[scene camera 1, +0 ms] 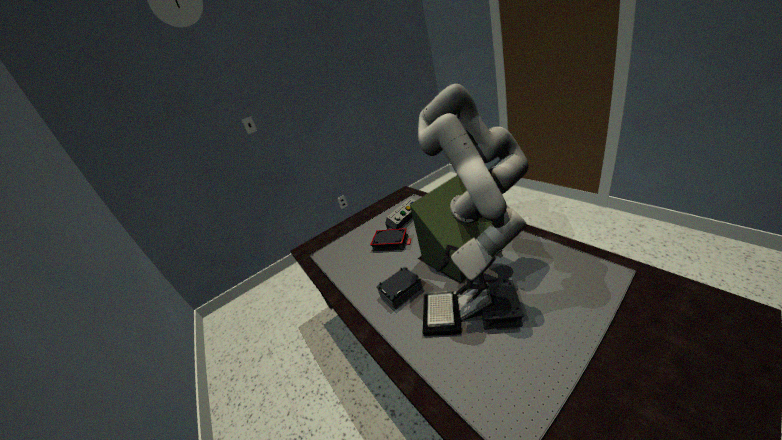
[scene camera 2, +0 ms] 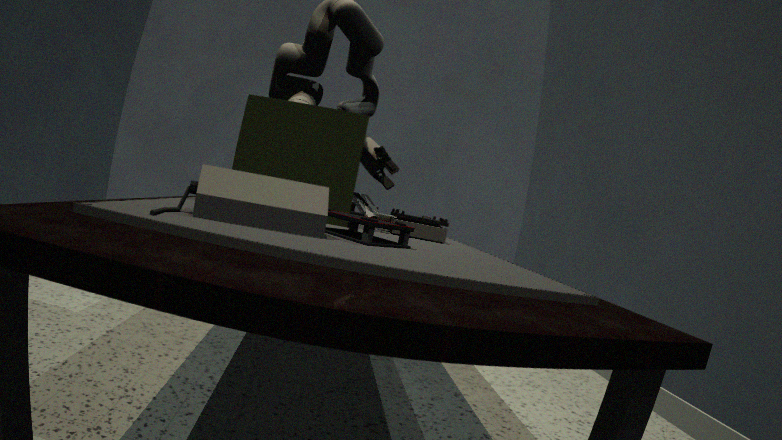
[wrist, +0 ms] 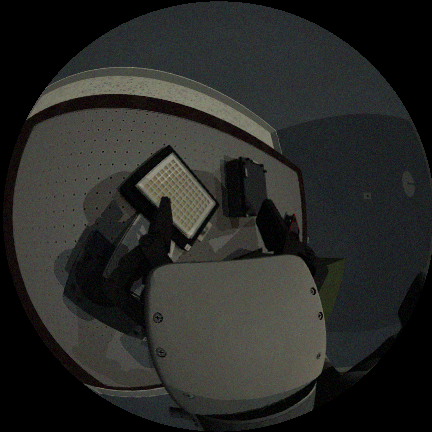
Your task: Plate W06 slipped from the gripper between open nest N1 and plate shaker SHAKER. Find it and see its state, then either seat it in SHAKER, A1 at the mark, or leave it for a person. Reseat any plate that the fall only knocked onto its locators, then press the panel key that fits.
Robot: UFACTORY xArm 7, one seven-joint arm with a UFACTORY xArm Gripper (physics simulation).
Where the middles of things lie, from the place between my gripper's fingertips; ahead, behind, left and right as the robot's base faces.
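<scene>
Black box (scene camera 1: 396, 289): measured from my hand, 8 cm ahead, 21 cm to the right and 12 cm below.
</scene>
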